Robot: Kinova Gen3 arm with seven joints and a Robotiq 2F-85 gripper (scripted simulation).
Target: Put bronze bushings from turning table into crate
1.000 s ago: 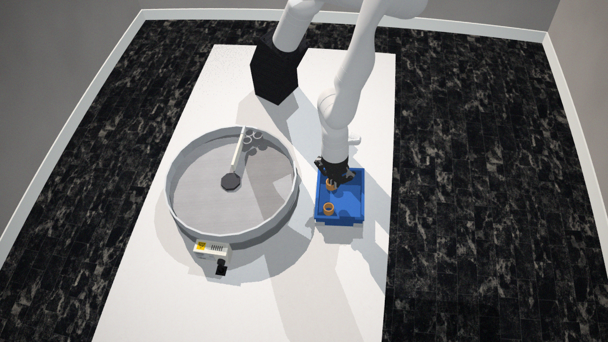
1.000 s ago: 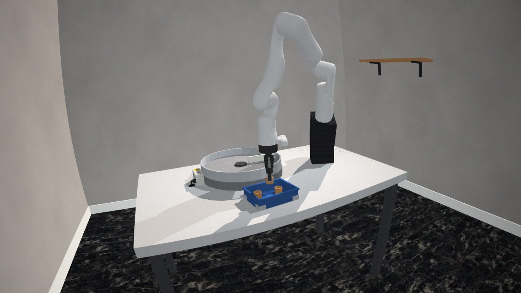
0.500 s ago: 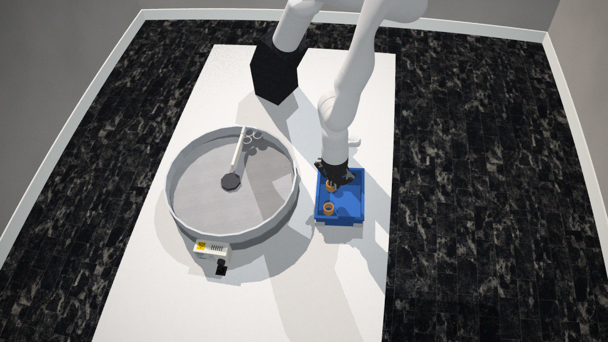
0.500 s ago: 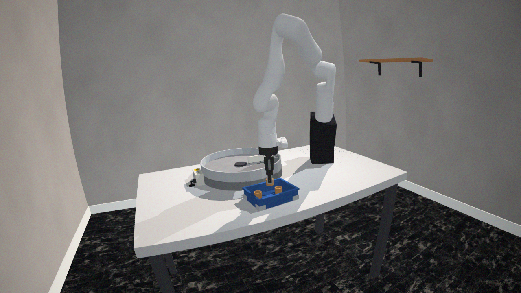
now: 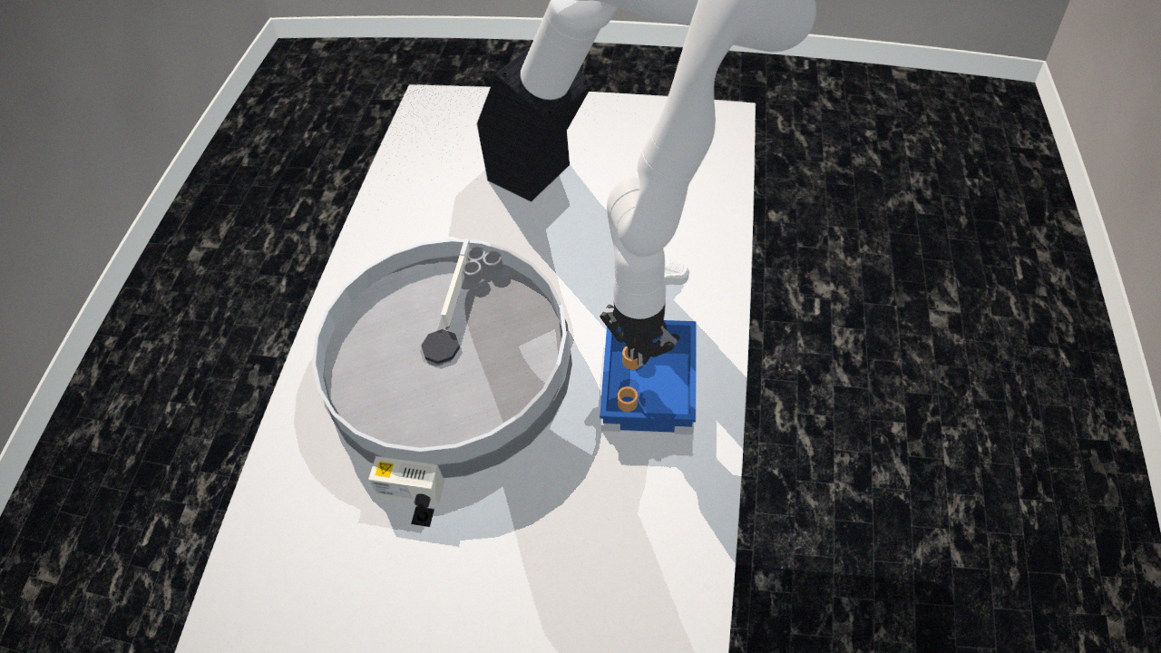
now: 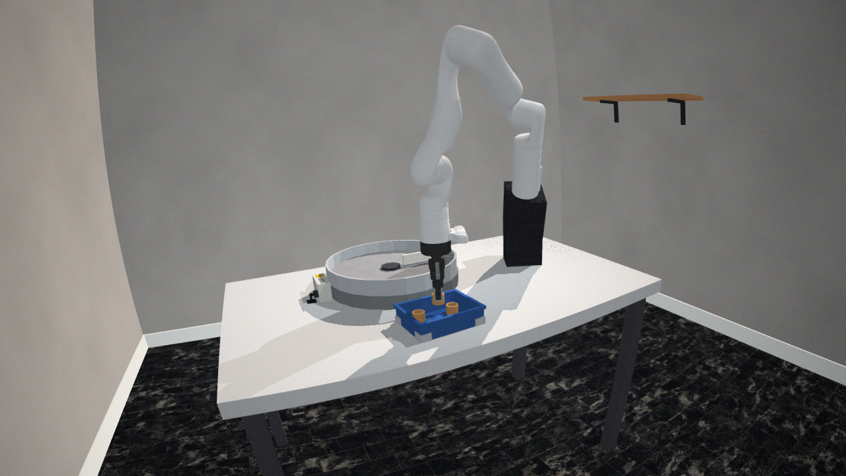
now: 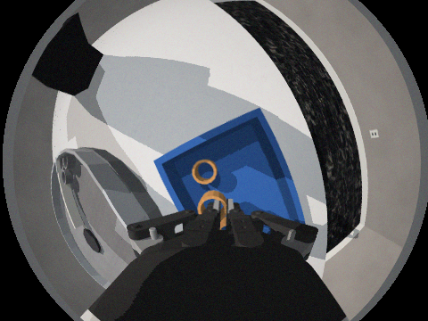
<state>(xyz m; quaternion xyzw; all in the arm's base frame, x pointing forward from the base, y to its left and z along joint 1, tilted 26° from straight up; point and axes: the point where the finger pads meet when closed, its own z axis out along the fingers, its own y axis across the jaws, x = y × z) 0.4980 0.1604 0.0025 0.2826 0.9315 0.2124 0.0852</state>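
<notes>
My hand is 10 mm short of the blue crate, 20 mm to the right of it and 50 mm above it. The rest, counted from my hand: grey turning table (30 mm behind, 330 mm to the right, 20 mm below).
</notes>
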